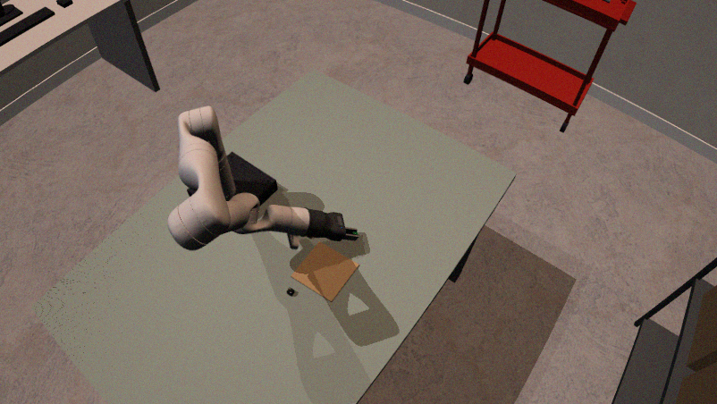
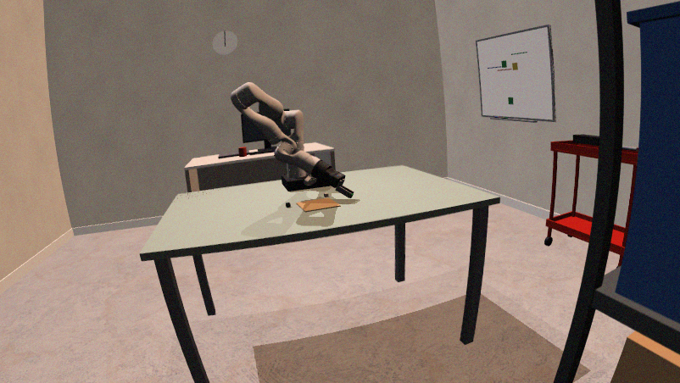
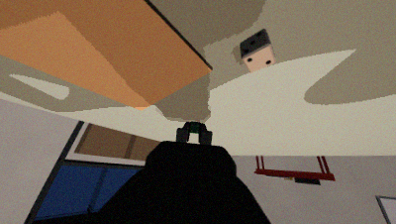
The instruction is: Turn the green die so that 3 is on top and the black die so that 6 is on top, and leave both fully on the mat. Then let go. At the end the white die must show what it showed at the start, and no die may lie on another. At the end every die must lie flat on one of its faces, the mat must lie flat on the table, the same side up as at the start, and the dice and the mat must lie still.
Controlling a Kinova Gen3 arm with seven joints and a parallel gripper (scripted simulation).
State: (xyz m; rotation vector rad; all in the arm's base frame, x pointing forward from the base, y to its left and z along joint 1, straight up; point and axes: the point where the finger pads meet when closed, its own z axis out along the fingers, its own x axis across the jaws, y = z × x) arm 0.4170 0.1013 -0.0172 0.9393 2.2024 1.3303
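My gripper is now 110 mm past the white die, 60 mm to the left of it and 20 mm above it. Also, from my hand: green die: 10 mm to the left, 10 mm below, 10 mm ahead; then black die: 240 mm to the right, 40 mm behind, 20 mm below; then orange mat: 130 mm to the right, 30 mm below.
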